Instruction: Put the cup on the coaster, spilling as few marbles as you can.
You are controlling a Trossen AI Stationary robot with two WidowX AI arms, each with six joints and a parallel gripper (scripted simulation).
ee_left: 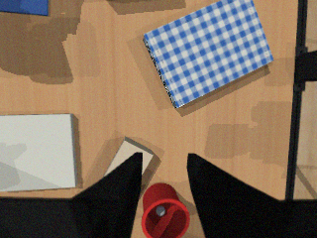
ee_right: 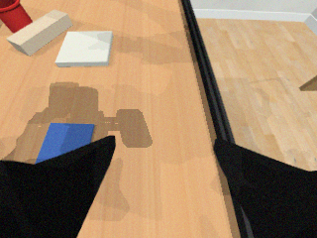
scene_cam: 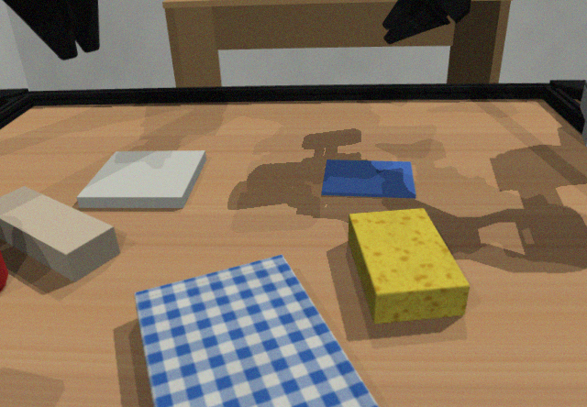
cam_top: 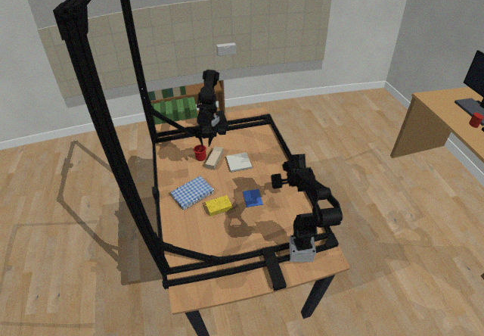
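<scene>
My left hand is 13 cm to the right of the red cup and 19 cm above it. The rest, counted from my left hand: beige block 7 cm ahead, 8 cm to the left, 21 cm below; blue flat coaster 12 cm ahead, 25 cm to the right, 22 cm below; grey-white slab 17 cm ahead, 22 cm below.
</scene>
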